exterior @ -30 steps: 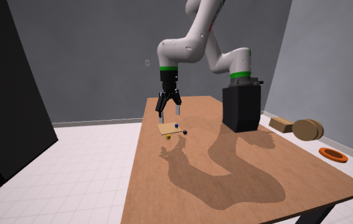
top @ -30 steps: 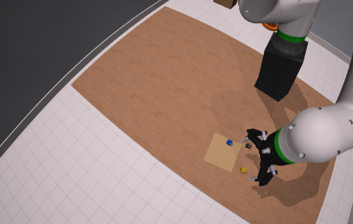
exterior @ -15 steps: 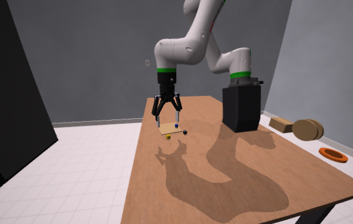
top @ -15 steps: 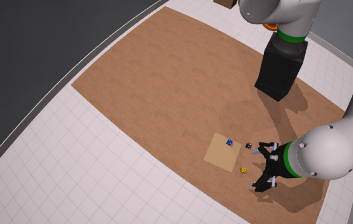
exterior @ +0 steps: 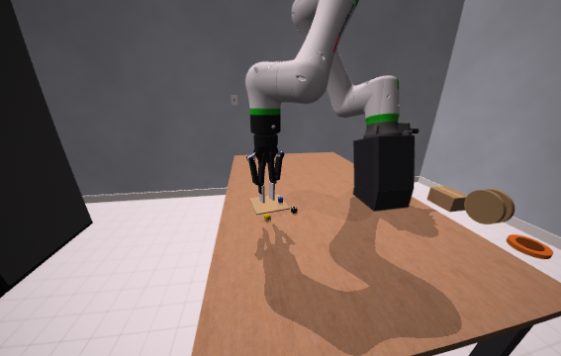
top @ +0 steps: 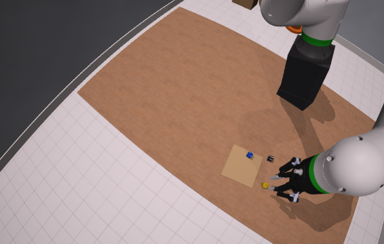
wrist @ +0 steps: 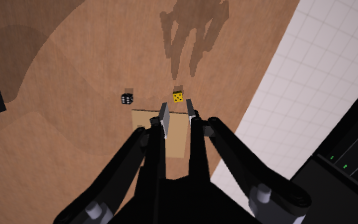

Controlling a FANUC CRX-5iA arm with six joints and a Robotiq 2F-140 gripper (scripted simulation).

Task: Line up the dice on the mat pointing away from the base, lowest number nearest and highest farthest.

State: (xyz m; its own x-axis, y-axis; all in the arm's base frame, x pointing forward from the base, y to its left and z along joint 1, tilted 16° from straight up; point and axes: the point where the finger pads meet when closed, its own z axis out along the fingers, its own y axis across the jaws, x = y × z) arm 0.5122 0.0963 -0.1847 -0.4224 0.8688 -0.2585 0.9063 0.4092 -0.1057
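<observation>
Right now my hand is 10 cm above the yellow die. From my hand the other things lie so: blue die 7 cm behind, 12 cm to the right, 10 cm below; tan mat 1 cm behind, 12 cm to the right, 11 cm below; black die 11 cm behind, 4 cm to the right, 10 cm below.
</observation>
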